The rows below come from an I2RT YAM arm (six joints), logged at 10 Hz.
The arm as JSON. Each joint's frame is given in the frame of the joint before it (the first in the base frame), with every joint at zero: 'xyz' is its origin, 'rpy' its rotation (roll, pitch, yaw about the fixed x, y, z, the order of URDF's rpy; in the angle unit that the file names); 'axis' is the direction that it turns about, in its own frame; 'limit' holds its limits. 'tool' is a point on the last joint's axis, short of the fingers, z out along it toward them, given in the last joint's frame.
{
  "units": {
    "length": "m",
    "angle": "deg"
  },
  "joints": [
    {
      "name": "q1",
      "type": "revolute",
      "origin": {
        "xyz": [
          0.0,
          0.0,
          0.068
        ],
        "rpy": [
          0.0,
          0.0,
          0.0
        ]
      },
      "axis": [
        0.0,
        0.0,
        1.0
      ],
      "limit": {
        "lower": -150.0,
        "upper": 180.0
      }
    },
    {
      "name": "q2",
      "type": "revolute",
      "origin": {
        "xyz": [
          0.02,
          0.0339,
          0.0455
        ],
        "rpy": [
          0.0,
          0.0,
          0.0
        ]
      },
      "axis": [
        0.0,
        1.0,
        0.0
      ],
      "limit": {
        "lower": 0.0,
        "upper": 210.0
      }
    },
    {
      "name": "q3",
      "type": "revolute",
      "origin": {
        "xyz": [
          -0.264,
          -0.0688,
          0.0
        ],
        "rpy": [
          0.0,
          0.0,
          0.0
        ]
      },
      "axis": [
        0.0,
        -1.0,
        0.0
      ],
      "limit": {
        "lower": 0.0,
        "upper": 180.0
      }
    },
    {
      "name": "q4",
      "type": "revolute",
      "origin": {
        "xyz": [
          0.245,
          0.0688,
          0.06
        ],
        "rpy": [
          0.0,
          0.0,
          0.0
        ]
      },
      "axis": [
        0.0,
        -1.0,
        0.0
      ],
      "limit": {
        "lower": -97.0,
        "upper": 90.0
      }
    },
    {
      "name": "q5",
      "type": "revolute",
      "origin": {
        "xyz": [
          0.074,
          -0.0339,
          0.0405
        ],
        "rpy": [
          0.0,
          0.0,
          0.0
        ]
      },
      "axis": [
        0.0,
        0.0,
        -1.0
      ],
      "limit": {
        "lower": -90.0,
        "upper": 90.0
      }
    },
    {
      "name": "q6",
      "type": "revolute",
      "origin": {
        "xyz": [
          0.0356,
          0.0,
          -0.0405
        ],
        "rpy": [
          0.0,
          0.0,
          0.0
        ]
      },
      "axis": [
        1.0,
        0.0,
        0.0
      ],
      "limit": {
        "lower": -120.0,
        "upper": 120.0
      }
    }
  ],
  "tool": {
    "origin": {
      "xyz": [
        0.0,
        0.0,
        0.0
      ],
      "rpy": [
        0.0,
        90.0,
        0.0
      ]
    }
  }
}
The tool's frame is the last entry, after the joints.
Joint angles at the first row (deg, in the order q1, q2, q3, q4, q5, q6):
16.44 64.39 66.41 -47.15 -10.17 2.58
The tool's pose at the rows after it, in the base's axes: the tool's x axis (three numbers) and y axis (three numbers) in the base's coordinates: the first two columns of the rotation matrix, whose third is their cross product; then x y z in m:
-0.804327 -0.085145 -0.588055 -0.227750 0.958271 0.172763 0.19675 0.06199 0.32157
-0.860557 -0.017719 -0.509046 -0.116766 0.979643 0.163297 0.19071 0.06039 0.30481
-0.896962 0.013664 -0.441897 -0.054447 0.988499 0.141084 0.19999 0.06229 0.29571
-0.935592 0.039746 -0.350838 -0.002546 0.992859 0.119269 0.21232 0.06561 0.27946
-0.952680 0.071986 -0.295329 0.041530 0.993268 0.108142 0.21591 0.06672 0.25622
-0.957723 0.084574 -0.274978 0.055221 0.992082 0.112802 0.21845 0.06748 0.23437
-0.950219 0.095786 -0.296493 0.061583 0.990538 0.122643 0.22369 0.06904 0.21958
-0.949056 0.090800 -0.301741 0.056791 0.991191 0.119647 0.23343 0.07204 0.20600
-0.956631 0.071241 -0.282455 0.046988 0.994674 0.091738 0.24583 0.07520 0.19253
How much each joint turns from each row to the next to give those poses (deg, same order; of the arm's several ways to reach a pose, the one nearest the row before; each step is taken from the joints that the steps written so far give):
0.00 -2.55 -4.04 -6.00 4.06 5.86
0.67 -0.17 -2.65 -2.67 3.52 5.24
0.05 3.59 0.80 -1.81 1.76 2.44
-0.02 4.84 0.26 -1.30 0.63 2.16
0.05 2.10 -3.38 2.07 0.33 2.23
-0.07 1.38 -3.89 4.21 -0.45 0.76
0.00 1.21 -2.73 5.37 0.09 0.52
0.02 3.00 -0.94 4.18 0.19 -0.29
-0.02 4.52 0.71 2.12 0.81 -1.03

